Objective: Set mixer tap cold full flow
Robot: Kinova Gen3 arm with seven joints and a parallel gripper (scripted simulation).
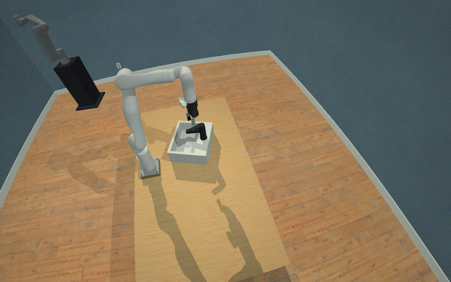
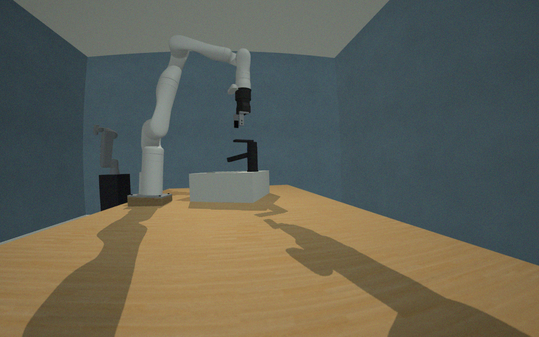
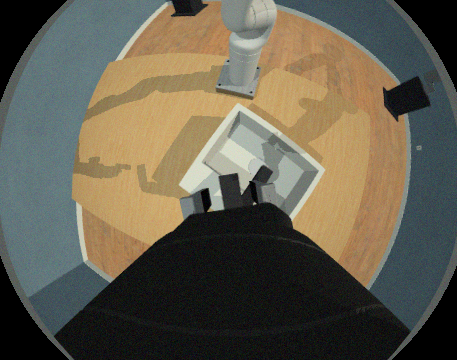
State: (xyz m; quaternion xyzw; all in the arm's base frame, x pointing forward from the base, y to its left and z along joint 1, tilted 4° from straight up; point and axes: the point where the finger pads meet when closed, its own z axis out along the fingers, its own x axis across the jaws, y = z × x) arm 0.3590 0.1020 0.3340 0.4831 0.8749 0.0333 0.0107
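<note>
The lever lies 20 mm ahead of my hand, 10 mm to the left of it and 80 mm below it. The rest, counted from my hand: white basin 60 mm behind, 60 mm to the left, 310 mm below.
</note>
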